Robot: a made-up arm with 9 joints. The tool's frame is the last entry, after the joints.
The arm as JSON. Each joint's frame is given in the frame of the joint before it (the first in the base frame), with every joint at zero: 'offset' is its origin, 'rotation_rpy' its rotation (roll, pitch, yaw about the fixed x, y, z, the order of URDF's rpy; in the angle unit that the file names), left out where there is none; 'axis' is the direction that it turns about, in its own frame. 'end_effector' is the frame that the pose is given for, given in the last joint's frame.
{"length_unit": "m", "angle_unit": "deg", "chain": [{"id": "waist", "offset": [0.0, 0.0, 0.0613], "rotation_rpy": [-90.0, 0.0, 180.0], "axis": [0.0, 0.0, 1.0]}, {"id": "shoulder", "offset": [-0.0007, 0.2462, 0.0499], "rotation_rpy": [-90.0, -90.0, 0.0], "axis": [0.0, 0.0, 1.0]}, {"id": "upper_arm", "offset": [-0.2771, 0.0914, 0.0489], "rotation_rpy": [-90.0, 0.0, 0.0], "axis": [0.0, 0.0, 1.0]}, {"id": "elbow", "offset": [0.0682, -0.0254, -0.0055], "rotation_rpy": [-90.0, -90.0, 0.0], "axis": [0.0, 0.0, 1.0]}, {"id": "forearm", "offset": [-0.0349, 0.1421, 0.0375], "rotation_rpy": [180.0, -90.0, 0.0], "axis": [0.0, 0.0, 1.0]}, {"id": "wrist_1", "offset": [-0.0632, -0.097, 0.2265], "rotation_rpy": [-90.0, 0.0, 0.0], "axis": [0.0, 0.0, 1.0]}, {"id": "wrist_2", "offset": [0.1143, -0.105, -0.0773], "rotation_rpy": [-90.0, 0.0, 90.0], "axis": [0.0, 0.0, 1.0]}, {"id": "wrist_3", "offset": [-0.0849, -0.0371, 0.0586], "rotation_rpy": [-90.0, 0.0, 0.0], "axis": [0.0, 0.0, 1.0]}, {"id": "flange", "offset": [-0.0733, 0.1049, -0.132], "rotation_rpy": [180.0, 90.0, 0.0], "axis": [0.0, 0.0, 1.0]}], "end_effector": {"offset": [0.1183, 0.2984, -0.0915], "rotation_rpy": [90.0, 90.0, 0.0]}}
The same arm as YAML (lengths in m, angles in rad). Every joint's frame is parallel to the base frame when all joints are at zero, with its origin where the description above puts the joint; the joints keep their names.
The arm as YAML. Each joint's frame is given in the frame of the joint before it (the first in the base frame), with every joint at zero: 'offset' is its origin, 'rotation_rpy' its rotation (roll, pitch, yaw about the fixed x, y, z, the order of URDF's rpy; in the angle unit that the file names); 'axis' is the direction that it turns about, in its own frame. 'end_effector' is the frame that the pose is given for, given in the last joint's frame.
length_unit: m
angle_unit: rad
chain:
  - id: waist
    offset: [0.0, 0.0, 0.0613]
    rotation_rpy: [0.0, 0.0, 0.0]
    axis: [0.0, -1.0, 0.0]
  - id: shoulder
    offset: [0.0007, -0.0499, -0.2462]
    rotation_rpy: [0.0, 0.0, 0.0]
    axis: [0.0, 0.0, -1.0]
  - id: upper_arm
    offset: [-0.0914, 0.2771, -0.0489]
    rotation_rpy: [0.0, 0.0, 0.0]
    axis: [-1.0, 0.0, 0.0]
  - id: elbow
    offset: [0.0055, -0.0682, -0.0254]
    rotation_rpy: [0.0, 0.0, 0.0]
    axis: [0.0, 0.0, 1.0]
  - id: forearm
    offset: [0.0349, -0.1421, 0.0375]
    rotation_rpy: [0.0, 0.0, 0.0]
    axis: [-1.0, 0.0, 0.0]
  - id: wrist_1
    offset: [-0.2265, -0.097, -0.0632]
    rotation_rpy: [0.0, 0.0, 0.0]
    axis: [0.0, 1.0, 0.0]
  - id: wrist_2
    offset: [-0.105, -0.0773, 0.1143]
    rotation_rpy: [0.0, 0.0, 0.0]
    axis: [0.0, 0.0, -1.0]
  - id: wrist_3
    offset: [-0.0849, 0.0371, -0.0586]
    rotation_rpy: [0.0, 0.0, 0.0]
    axis: [0.0, -1.0, 0.0]
  - id: flange
    offset: [-0.0733, 0.132, 0.1049]
    rotation_rpy: [0.0, 0.0, 0.0]
    axis: [-1.0, 0.0, 0.0]
end_effector:
  offset: [0.0915, 0.1183, -0.2984]
  rotation_rpy: [0.0, 0.0, 0.0]

